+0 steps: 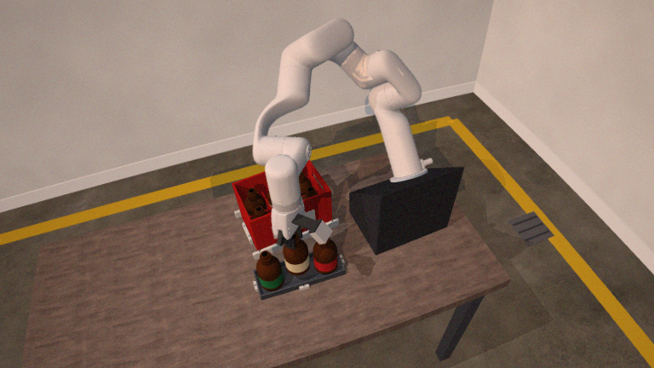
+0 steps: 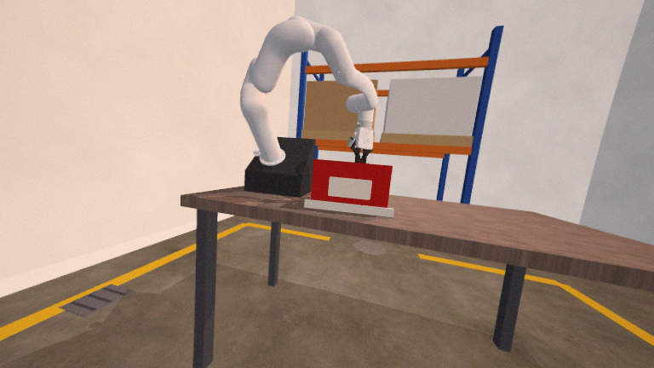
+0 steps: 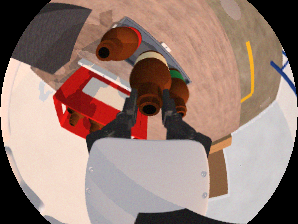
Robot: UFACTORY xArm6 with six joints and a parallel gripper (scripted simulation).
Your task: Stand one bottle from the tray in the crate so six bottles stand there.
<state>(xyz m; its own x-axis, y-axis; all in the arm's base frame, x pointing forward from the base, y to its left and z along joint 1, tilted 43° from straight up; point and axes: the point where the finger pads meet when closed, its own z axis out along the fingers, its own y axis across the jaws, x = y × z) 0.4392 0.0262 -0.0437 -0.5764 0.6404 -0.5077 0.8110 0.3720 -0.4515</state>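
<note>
Right now my hand is 90 mm short of the green-label bottle, 10 mm to the left of it and 110 mm above it. From my hand the other things lie so: red-labelled bottle 90 mm behind, 20 mm to the left, 110 mm below; crate 50 mm behind, 220 mm to the right, 110 mm below; grey tray 190 mm below.
</note>
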